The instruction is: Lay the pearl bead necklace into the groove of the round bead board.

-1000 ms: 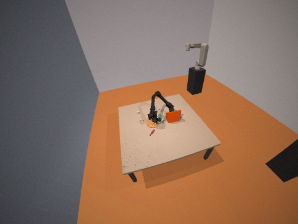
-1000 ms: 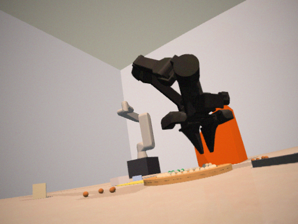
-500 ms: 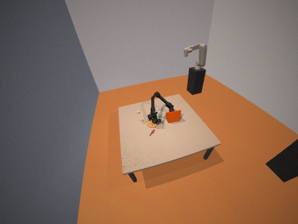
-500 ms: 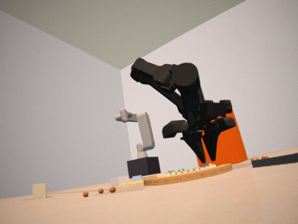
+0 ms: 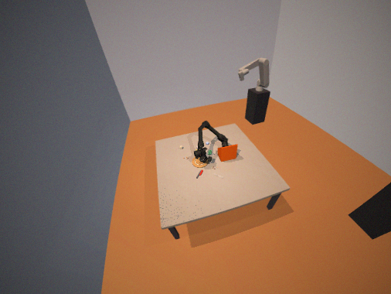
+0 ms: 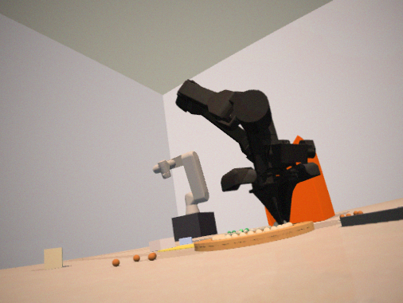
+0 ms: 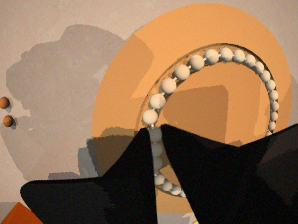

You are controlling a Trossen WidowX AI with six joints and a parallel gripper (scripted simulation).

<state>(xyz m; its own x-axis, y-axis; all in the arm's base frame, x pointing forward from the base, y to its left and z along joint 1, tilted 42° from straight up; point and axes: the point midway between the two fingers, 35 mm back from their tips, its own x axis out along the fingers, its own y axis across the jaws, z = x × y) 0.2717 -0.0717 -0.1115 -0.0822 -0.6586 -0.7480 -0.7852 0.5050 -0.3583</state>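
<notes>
The round wooden bead board lies 30 mm ahead of my gripper tip, 50 mm to the right of it and 10 mm below it. Round my gripper tip: tan cube 200 mm ahead, 380 mm to the right; yellow flat piece 20 mm behind, 220 mm to the right, 10 mm below; red-handled tool 90 mm ahead, 130 mm to the left, 10 mm below.
</notes>
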